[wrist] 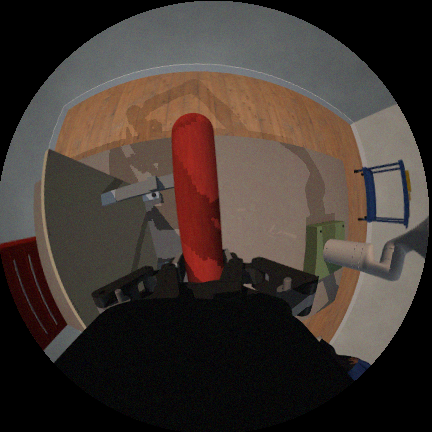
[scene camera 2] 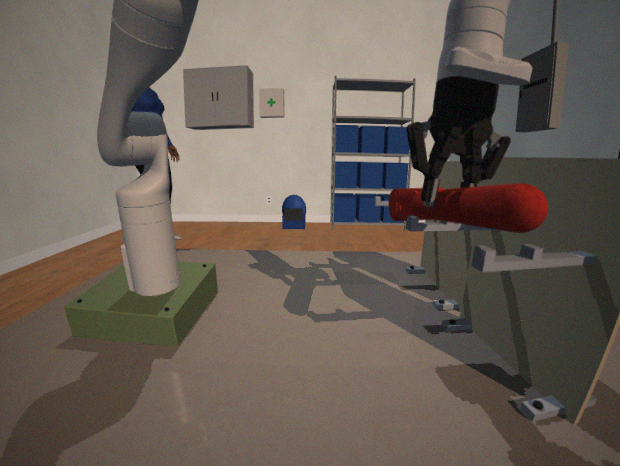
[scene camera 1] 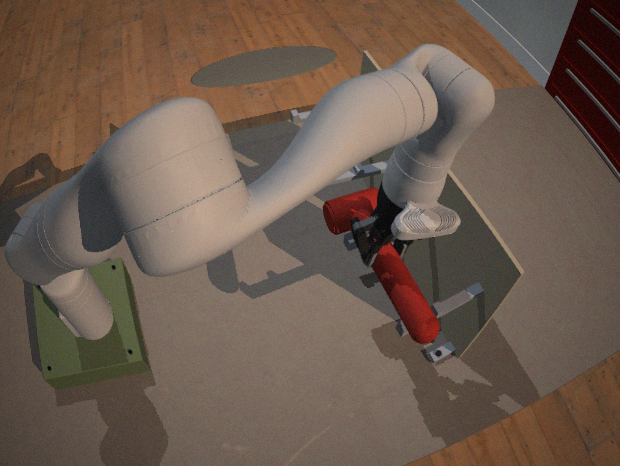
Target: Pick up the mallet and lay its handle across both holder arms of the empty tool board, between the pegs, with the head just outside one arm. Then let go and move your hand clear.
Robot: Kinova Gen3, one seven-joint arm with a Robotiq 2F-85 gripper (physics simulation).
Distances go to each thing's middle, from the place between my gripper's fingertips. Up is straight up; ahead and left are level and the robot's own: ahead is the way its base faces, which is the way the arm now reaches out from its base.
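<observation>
Red mallet [scene camera 2: 520,208]: my gripper is 2 cm to the left of it.
</observation>
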